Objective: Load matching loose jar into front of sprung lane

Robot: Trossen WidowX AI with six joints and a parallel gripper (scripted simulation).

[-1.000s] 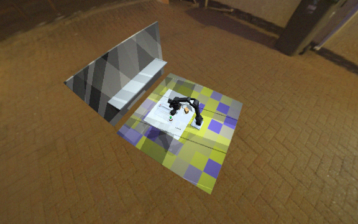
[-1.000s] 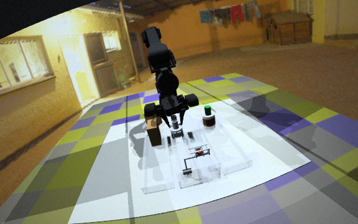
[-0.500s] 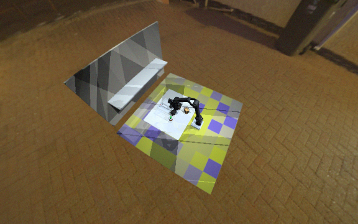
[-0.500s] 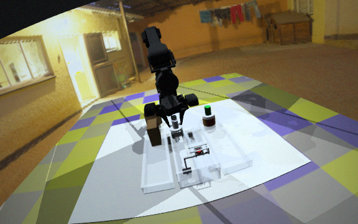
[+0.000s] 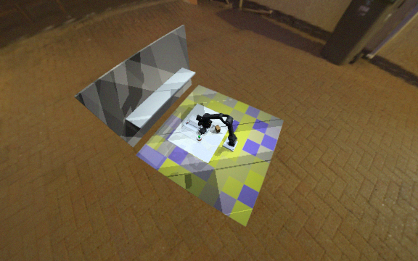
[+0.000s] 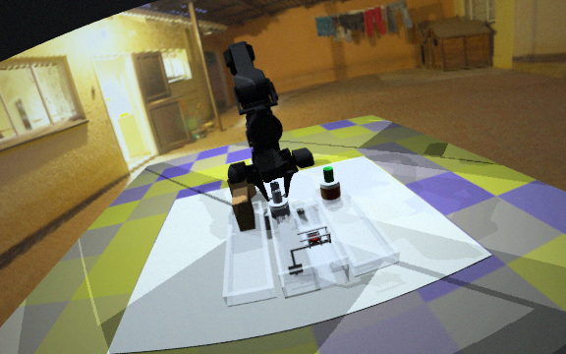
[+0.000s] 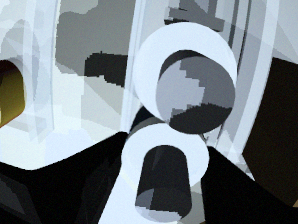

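My gripper tip is 10 mm short of the tan box, 80 mm to the left of it and 10 mm below it. Round my gripper tip: pusher mechanism (150 mm ahead, 20 mm above).
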